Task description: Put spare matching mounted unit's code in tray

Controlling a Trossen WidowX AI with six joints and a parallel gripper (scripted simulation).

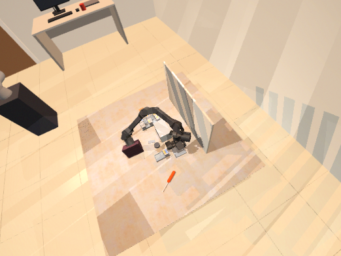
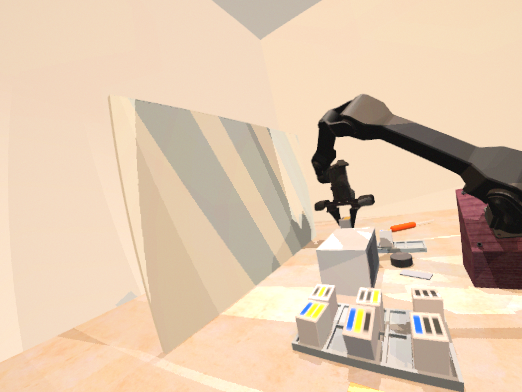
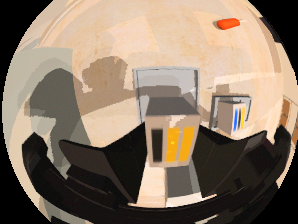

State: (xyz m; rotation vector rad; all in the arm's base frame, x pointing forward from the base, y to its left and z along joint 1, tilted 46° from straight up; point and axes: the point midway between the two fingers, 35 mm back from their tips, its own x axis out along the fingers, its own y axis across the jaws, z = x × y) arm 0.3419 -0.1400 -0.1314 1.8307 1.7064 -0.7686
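My gripper tip is now 10 mm past the grey tray, 10 mm to the right of it and 60 mm above it. From my gripper tip the other things lie so: black puck: 150 mm behind, 120 mm to the left, 60 mm below; grey holder: 150 mm behind, 20 mm to the left, 60 mm below; spare block: 20 mm above.
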